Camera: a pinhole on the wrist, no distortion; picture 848 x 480 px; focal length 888.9 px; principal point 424.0 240.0 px. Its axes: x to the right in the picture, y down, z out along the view. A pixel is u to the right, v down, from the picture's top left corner.
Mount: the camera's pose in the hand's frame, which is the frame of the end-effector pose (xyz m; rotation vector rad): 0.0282 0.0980 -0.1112 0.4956 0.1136 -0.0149
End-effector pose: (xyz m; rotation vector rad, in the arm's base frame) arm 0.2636 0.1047 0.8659 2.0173 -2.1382 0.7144
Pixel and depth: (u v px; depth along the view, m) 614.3 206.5 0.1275
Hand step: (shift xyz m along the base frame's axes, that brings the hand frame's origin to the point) -0.0409 -0.0603 0.0231
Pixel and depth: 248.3 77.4 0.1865
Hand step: 0.0286 -0.0252 -0.0257
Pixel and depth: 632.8 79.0 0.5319
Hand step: 0.2763 -0.3073 -0.1175
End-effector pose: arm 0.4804 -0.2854 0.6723 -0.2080 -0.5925 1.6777
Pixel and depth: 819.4 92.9 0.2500
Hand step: -0.0189 0.1418 0.1223
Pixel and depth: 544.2 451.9 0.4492
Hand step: -0.1586 0.0506 0.3131
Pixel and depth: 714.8 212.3 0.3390
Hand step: -0.0498 0.1286 0.2102
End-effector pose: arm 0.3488 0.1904 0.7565 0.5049 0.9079 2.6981
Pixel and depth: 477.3 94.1 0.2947
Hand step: -0.0091 0.1555 0.0563
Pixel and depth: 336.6 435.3 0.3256
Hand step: 0.0527 0.1194 0.1689
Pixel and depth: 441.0 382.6 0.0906
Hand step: -0.0549 -0.0524 0.0328
